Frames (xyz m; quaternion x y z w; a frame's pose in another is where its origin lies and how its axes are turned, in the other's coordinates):
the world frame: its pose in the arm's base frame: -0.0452 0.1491 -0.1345 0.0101 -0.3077 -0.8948 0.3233
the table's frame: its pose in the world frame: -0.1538 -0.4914 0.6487 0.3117 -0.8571 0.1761 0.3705
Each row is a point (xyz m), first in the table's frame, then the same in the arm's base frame.
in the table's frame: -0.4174 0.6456 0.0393
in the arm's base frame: 0.2771 0.4351 0.0879
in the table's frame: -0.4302 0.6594 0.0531
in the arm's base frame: 0.2936 0.4252 0.0747
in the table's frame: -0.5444 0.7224 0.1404
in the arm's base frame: 0.3736 0.3329 -0.0238
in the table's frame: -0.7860 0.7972 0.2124
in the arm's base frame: 0.4577 0.1131 -0.1413
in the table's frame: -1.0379 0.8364 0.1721
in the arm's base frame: 0.4784 -0.1430 -0.1657
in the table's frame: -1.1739 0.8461 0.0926
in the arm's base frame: 0.4639 -0.2955 -0.1279
